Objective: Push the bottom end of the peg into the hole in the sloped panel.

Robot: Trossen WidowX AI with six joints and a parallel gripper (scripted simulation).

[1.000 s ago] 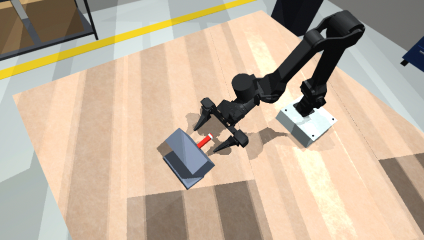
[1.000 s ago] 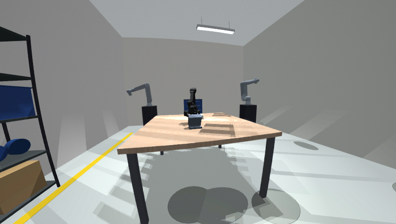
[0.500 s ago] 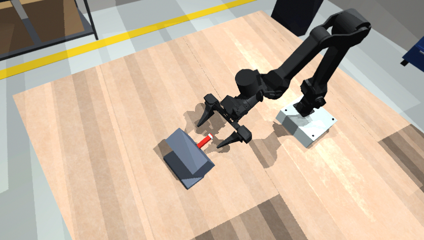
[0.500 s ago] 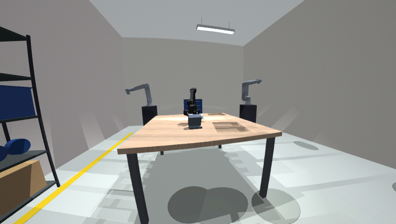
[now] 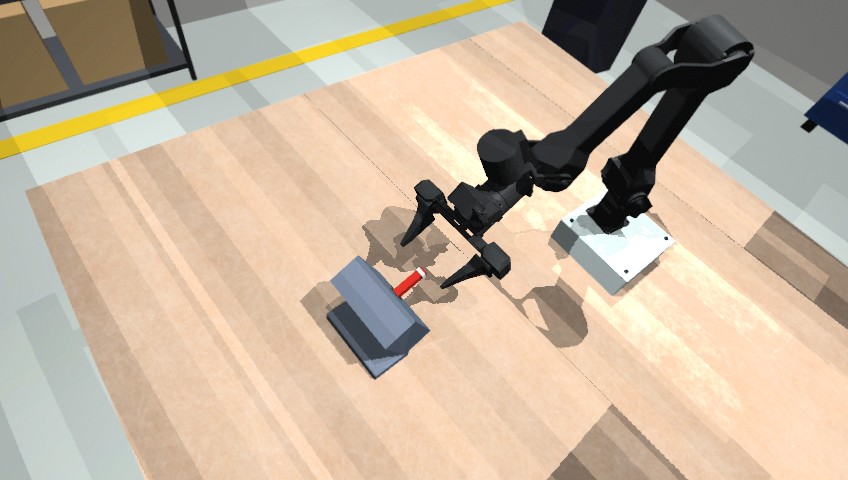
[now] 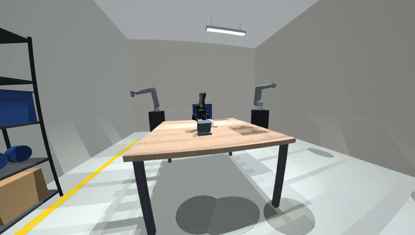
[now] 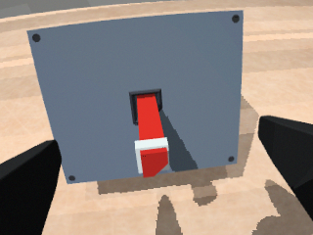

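Right now my gripper tip is 20 mm short of the red square peg, 10 mm to the right of it and 20 mm above it. From my gripper tip the other things lie so: dark base plate 100 mm ahead, 20 mm to the left, 110 mm below; sloped panel 70 mm ahead, 20 mm to the left, 40 mm below.
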